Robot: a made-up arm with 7 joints.
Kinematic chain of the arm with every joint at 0, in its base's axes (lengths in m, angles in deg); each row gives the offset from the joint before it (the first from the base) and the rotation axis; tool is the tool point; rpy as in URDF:
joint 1: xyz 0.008 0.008 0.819 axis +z
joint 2: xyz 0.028 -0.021 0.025 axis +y
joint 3: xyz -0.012 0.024 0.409 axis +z
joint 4: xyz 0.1 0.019 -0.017 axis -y
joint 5: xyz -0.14 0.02 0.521 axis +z
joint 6: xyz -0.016 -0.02 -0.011 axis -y
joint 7: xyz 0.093 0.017 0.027 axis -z
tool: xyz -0.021 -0.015 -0.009 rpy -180 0 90
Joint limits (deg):
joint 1: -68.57..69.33
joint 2: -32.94..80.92
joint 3: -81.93..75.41
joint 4: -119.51..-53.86
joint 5: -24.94..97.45
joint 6: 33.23..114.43
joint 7: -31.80..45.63
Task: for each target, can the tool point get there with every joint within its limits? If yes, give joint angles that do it. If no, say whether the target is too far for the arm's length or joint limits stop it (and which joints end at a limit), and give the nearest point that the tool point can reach.
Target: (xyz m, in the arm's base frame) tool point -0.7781 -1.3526 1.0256
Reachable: no: too far | nearest point -0.3378 -0.8704 0.9706 | short by 0.655 m
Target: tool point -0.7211 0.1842 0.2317
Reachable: no: joint limits stop it (at a limit: joint 1, joint 2, joint 4, joint 5, joint 7) | nearest point -0.3840 0.4613 0.4698 | short by 0.497 m
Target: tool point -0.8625 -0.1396 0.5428
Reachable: no: joint limits stop it (at a limit: joint 1, joint 2, joint 4, joint 5, joint 7) | nearest point -0.4938 -0.4588 0.6850 | short by 0.508 m
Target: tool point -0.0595 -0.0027 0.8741
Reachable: no: joint limits stop it (at a limit: joint 1, joint 2, joint 3, joint 4, joint 6, joint 7) | nearest point -0.5686 -0.2377 1.0622 | short by 0.591 m
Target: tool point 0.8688 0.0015 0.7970
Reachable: yes | joints -15.47 39.30 17.24 -95.60 -8.26 62.03 -21.62
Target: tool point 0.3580 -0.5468 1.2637
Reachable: yes | joints 17.48 -19.51 -69.17 -108.52 -13.38 68.73 36.02
